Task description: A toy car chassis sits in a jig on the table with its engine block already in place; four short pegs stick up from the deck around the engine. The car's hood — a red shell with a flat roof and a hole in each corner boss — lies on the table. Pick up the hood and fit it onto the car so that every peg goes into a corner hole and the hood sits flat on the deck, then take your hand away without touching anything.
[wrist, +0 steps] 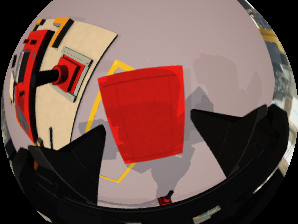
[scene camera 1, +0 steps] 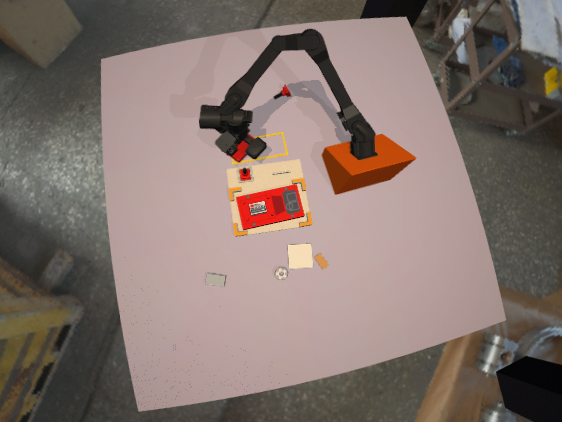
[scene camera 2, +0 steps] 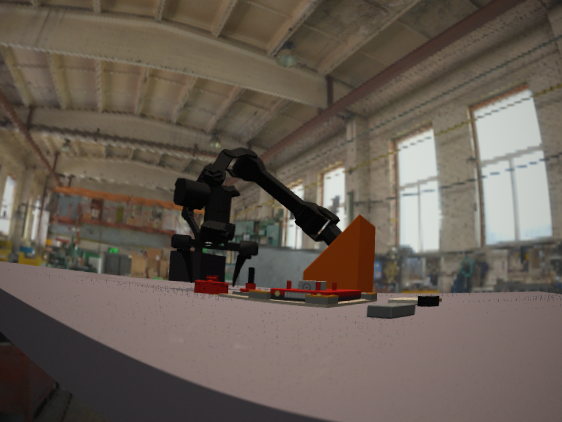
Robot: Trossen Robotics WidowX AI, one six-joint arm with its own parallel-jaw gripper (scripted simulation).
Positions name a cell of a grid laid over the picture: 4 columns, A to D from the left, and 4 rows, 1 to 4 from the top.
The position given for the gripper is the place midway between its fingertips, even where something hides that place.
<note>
The gripper (scene camera 2: B3) is open, with nothing in its grasp. Also in view: a red hood (wrist: B2).
The gripper is seen too in the wrist view (wrist: B3) and in scene camera 1 (scene camera 1: B2).
</note>
